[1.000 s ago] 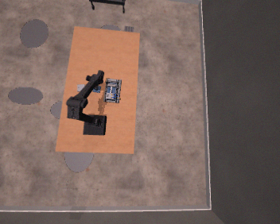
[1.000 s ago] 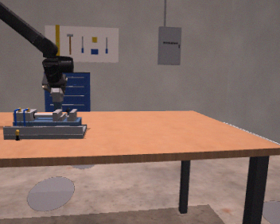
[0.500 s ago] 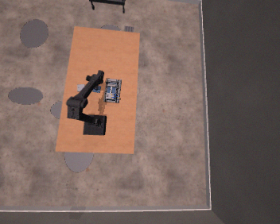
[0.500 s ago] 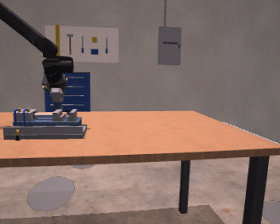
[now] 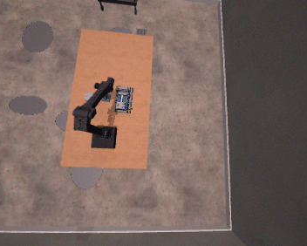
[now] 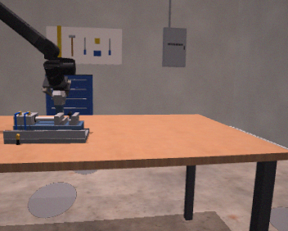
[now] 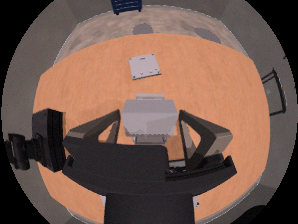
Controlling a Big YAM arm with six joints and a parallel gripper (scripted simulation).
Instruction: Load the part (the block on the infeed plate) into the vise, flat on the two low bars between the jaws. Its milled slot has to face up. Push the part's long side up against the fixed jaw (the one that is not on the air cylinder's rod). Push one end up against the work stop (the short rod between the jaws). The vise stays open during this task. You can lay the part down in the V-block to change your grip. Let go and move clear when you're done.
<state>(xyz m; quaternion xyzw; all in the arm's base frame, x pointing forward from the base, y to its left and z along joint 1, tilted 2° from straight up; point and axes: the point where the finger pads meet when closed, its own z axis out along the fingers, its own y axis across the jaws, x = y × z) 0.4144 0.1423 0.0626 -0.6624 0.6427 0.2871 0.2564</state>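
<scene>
Now: hand 1 cm above the grey part. Also, from my hand: vise (20 cm to the right, 12 cm below, 2 cm ahead).
</scene>
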